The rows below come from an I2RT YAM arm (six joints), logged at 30 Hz.
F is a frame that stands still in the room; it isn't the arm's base.
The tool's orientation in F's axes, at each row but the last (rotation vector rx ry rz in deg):
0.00 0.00 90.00
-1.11 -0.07 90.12
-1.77 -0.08 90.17
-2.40 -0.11 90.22
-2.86 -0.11 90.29
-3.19 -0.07 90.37
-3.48 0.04 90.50
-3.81 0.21 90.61
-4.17 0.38 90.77
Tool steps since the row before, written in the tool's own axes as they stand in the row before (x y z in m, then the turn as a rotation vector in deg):
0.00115 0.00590 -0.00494 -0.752 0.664 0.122
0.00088 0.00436 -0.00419 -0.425 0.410 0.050
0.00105 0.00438 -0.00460 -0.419 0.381 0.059
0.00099 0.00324 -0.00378 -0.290 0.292 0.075
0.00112 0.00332 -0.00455 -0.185 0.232 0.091
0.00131 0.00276 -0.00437 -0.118 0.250 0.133
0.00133 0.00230 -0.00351 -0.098 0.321 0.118
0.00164 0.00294 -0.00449 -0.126 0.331 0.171
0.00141 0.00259 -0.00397 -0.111 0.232 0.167
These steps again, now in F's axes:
-0.00590 0.00115 -0.00494 -0.664 -0.752 0.122
-0.00431 0.00082 -0.00426 -0.410 -0.425 0.050
-0.00429 0.00095 -0.00471 -0.381 -0.419 0.059
-0.00314 0.00088 -0.00389 -0.293 -0.289 0.074
-0.00317 0.00096 -0.00469 -0.234 -0.183 0.089
-0.00261 0.00114 -0.00451 -0.254 -0.115 0.128
-0.00217 0.00117 -0.00364 -0.324 -0.097 0.109
-0.00277 0.00140 -0.00467 -0.336 -0.122 0.163
-0.00244 0.00117 -0.00414 -0.237 -0.106 0.163

